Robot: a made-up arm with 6 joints.
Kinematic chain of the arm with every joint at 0, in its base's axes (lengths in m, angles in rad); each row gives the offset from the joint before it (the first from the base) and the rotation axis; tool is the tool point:
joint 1: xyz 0 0 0.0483 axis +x
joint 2: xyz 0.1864 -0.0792 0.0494 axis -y
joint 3: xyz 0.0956 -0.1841 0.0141 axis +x
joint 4: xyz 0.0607 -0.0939 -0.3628 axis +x
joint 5: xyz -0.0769 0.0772 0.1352 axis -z
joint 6: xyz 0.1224 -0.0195 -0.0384 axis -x
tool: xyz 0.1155 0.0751 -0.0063
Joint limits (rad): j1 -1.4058..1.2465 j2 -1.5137..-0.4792 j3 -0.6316..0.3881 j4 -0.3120..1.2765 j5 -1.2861..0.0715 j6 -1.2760..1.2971
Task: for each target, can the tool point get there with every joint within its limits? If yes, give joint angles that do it. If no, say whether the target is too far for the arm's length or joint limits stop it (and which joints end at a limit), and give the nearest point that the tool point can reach.
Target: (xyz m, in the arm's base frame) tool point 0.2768 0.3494 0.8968
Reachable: no: joint limits stop it (at a limit: joint 1, joint 2, joint 3, joint 4, joint 5) | nearest point 0.3503 0.0032 0.4607 | short by 0.562 m
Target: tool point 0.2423 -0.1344 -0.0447
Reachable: yes | joints 0.0992 -0.6657 0.1023 0.5526 -1.1758 -0.4272
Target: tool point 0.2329 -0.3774 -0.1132
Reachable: yes | joints -0.2596 -1.0828 -0.2720 0.6446 -0.3662 -0.8397
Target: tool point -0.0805 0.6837 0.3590
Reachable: no: joint limits stop it (at a limit: joint 1, joint 3, joint 4, joint 6) | nearest point 0.0445 0.2825 0.0450 | short by 0.525 m
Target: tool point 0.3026 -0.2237 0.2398
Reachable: yes | joints -0.8914 -0.6606 -0.4832 0.8786 -1.0984 -0.8135
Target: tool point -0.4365 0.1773 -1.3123
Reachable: no: too far | nearest point -0.0495 0.0744 -0.5226 | short by 0.885 m
